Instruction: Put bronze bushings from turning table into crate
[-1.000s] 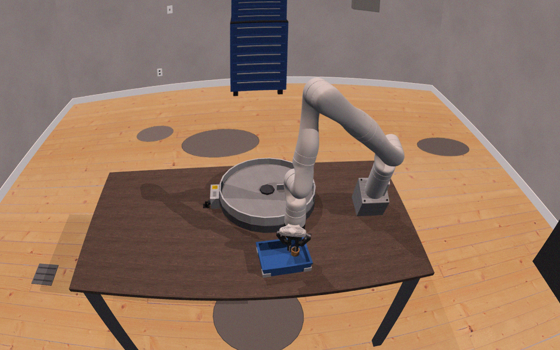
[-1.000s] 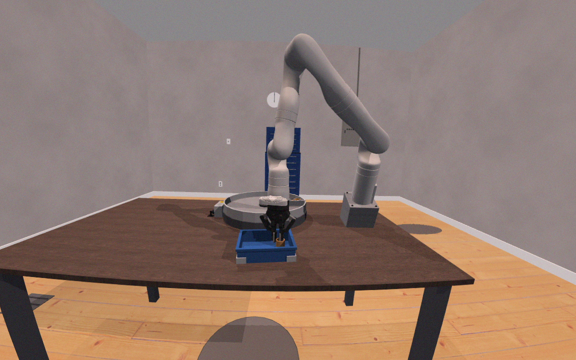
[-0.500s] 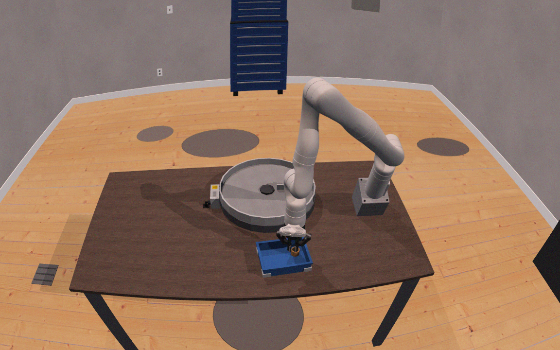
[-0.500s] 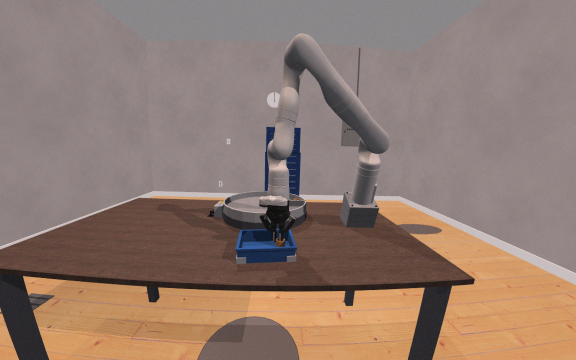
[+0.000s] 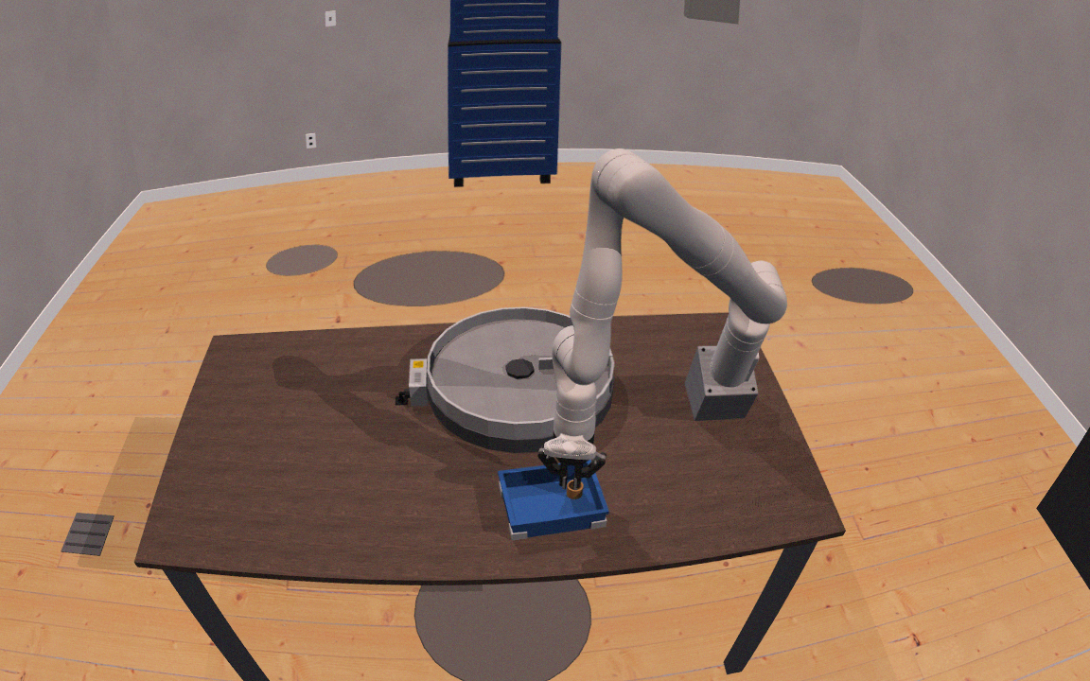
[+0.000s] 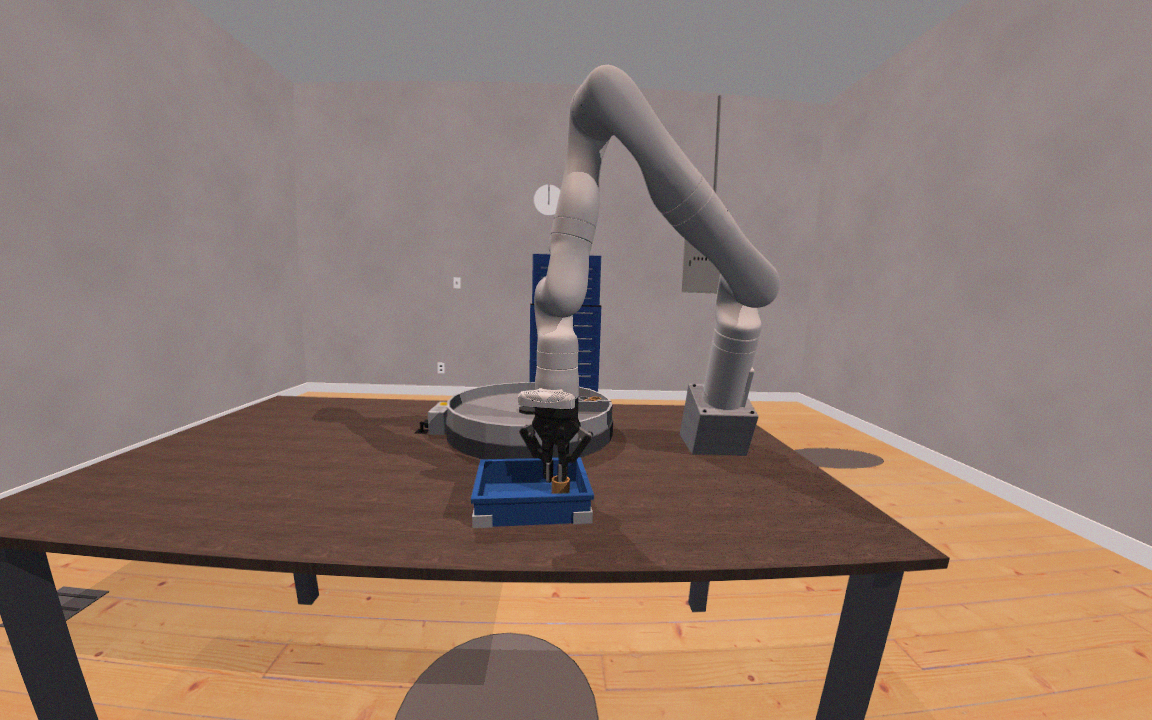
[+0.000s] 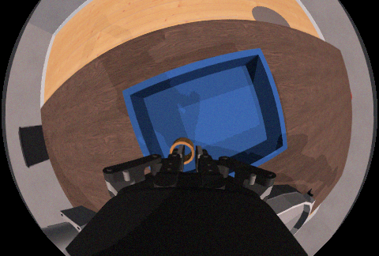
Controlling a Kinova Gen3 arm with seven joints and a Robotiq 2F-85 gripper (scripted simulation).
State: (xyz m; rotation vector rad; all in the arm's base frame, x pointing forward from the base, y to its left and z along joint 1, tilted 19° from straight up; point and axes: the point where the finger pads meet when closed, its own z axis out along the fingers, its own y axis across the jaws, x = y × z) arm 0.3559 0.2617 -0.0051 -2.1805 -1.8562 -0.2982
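Now: the blue crate 4 cm ahead of my hand, 4 cm to the left of it and 2 cm below it. The rest, counted from my hand: round grey turning table: 10 cm ahead, 33 cm to the right, 1 cm above.
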